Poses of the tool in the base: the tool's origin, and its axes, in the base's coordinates. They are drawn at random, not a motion.
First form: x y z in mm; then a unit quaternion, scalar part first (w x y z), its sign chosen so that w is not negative.
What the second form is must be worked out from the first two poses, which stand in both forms.
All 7 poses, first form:
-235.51 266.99 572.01 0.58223 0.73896 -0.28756 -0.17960
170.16 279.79 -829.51 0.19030 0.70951 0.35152 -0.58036
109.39 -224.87 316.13 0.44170 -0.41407 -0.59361 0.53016
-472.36 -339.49 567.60 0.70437 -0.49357 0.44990 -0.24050
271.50 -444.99 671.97 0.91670 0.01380 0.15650 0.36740
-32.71 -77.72 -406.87 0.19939 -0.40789 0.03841 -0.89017
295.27 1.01 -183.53 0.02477 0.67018 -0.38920 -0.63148
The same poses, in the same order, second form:
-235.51 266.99 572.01 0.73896 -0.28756 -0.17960 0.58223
170.16 279.79 -829.51 0.70951 0.35152 -0.58036 0.19030
109.39 -224.87 316.13 -0.41407 -0.59361 0.53016 0.44170
-472.36 -339.49 567.60 -0.49357 0.44990 -0.24050 0.70437
271.50 -444.99 671.97 0.01380 0.15650 0.36740 0.91670
-32.71 -77.72 -406.87 -0.40789 0.03841 -0.89017 0.19939
295.27 1.01 -183.53 0.67018 -0.38920 -0.63148 0.02477

